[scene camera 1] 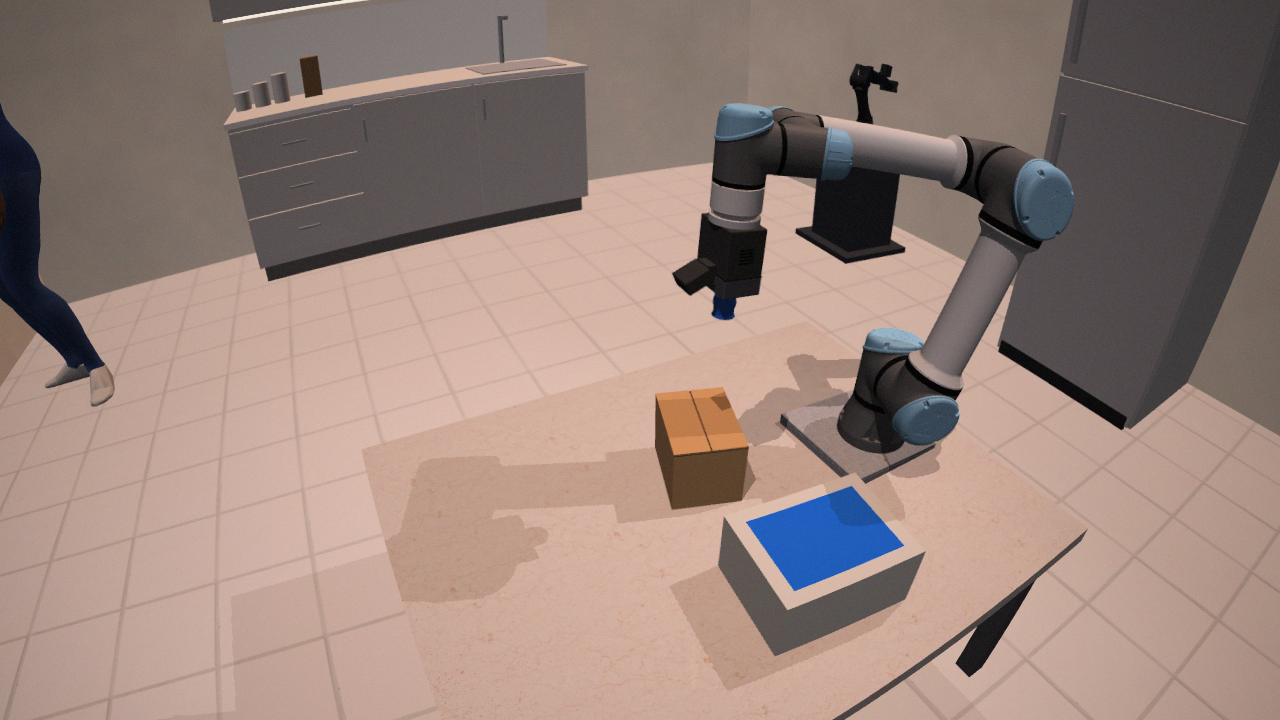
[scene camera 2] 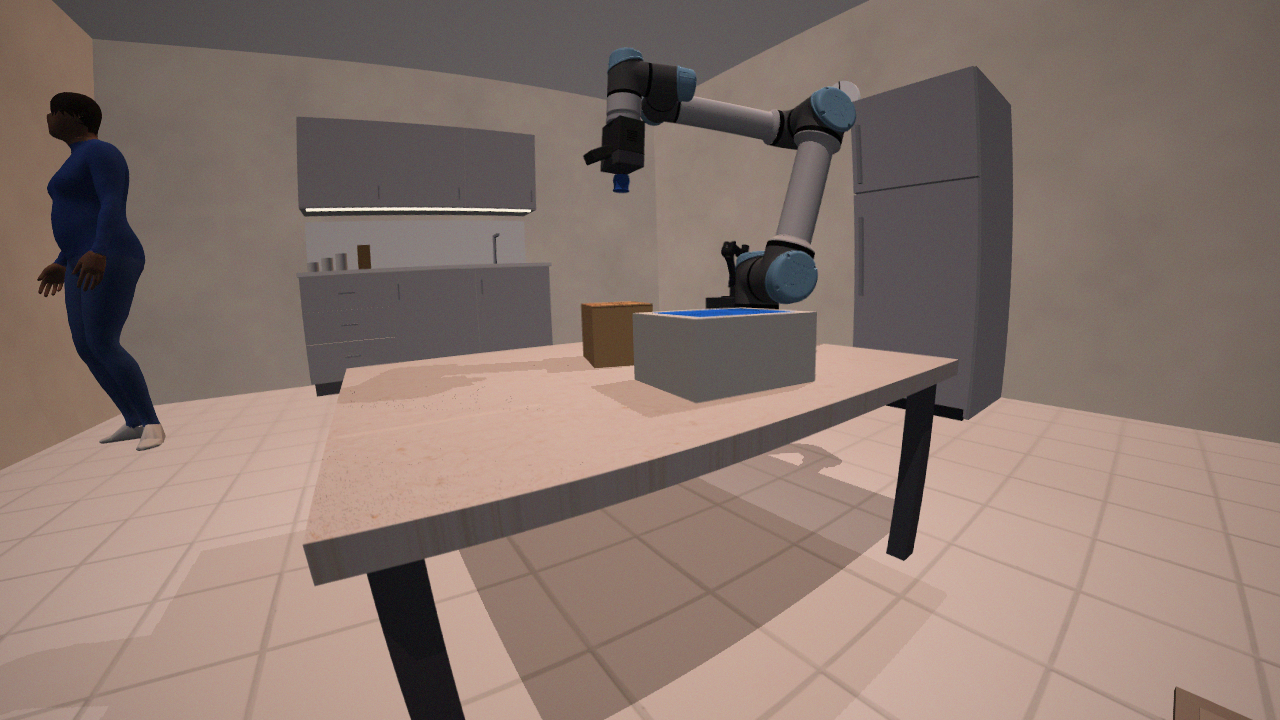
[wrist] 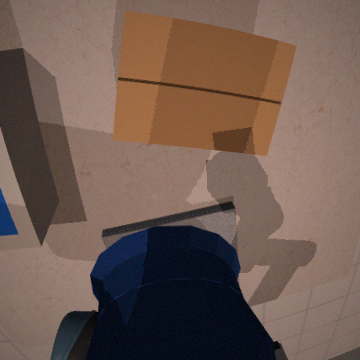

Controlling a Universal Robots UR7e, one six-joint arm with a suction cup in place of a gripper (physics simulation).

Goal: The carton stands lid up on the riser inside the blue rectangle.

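Places are measured from the arm's base along level axes (x left, y back, z up), in millimetres.
Pixels of known places: hand, tool point: [scene camera 1: 723, 314] [scene camera 2: 621, 190] [wrist: 166, 282]; arm's base, link origin: [scene camera 1: 871, 431].
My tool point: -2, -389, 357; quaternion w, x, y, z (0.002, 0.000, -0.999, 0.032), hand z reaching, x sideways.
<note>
For each thing: its middle in the pictures, then the offset to it from my tool point, as dx, dy, dz. Level surfaces: height alone.
- orange-brown carton, body centre: [wrist: 193, 80] [scene camera 1: 698, 446] [scene camera 2: 615, 331] -65, +8, -309
- grey riser, body centre: [scene camera 1: 818, 560] [scene camera 2: 723, 346] +264, +50, -314
- blue rectangle, body centre: [scene camera 1: 825, 534] [scene camera 2: 723, 312] +264, +50, -254
- table, surface height: dz -374
The orange-brown carton [scene camera 1: 700, 447] [scene camera 2: 613, 335] [wrist: 200, 85] stands upright on the table, beside the riser, with its seamed top face up. The grey riser [scene camera 1: 832, 600] [scene camera 2: 729, 353] [wrist: 30, 145] stands at the carton's side nearer the table's front edge. The blue rectangle [scene camera 1: 825, 537] [scene camera 2: 725, 312] [wrist: 6, 217] lies on the riser's top, with no carton on it. My gripper [scene camera 1: 723, 315] [scene camera 2: 621, 188] [wrist: 167, 235], a blue suction cup, points down, holds nothing and hangs well above the carton's height, apart from it. In the wrist view the cup hides part of the arm's base plate.
The table [scene camera 1: 554, 626] [scene camera 2: 465, 438] carries the arm's grey base plate [scene camera 1: 819, 434] behind the riser. A person in blue [scene camera 1: 26, 232] [scene camera 2: 98, 241] stands at the far left. A kitchen counter [scene camera 1: 420, 161], a fridge [scene camera 1: 1136, 197] and a black pedestal with a small arm [scene camera 1: 854, 210] stand beyond the table.
</note>
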